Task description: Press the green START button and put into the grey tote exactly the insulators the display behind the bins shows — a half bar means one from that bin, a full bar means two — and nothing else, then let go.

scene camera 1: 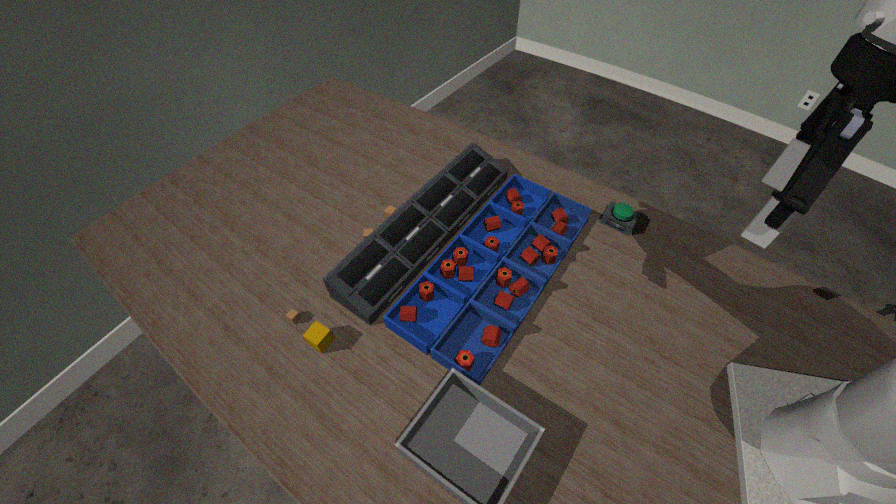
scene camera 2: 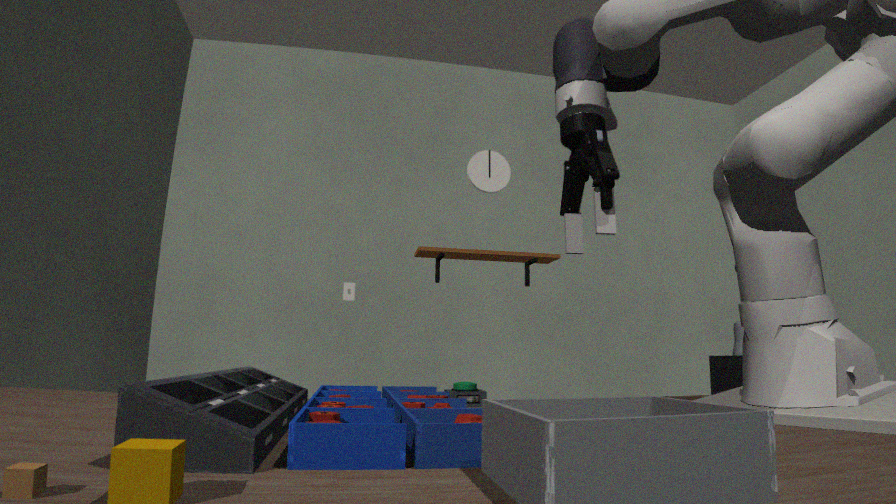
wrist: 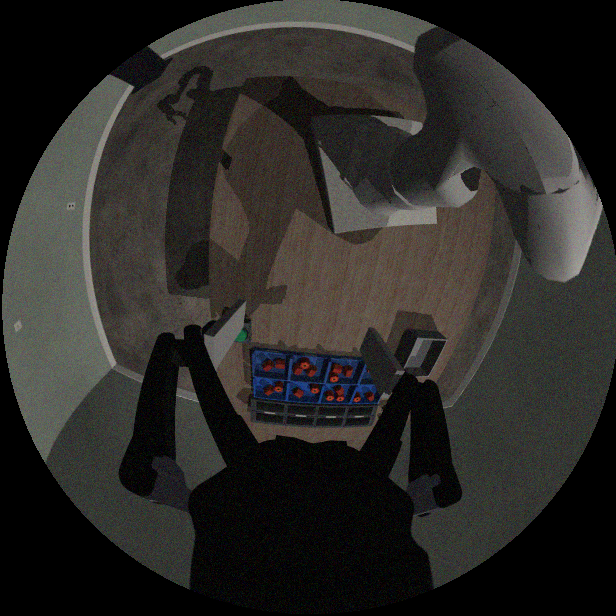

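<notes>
The green START button [scene camera 1: 622, 211] stands on the table beside the far end of the blue bins [scene camera 1: 494, 269], which hold red insulators in two rows. The dark grey display [scene camera 1: 416, 231] lies behind the bins, and its cells look dark. The grey tote [scene camera 1: 471, 438] sits empty at the near end of the bins. My gripper [scene camera 2: 588, 228] is open and empty. It hangs high above the table, to the right of the button in scene camera 1 [scene camera 1: 771, 200]. In the wrist view the bins [wrist: 313, 376] show far below, between my fingers [wrist: 301, 341].
A yellow cube [scene camera 1: 318, 336] and a small tan cube [scene camera 1: 291, 314] lie left of the display's near end. Two more tan cubes [scene camera 1: 389, 210] lie behind the display. The robot's base [scene camera 1: 814, 426] stands at the table's right front corner.
</notes>
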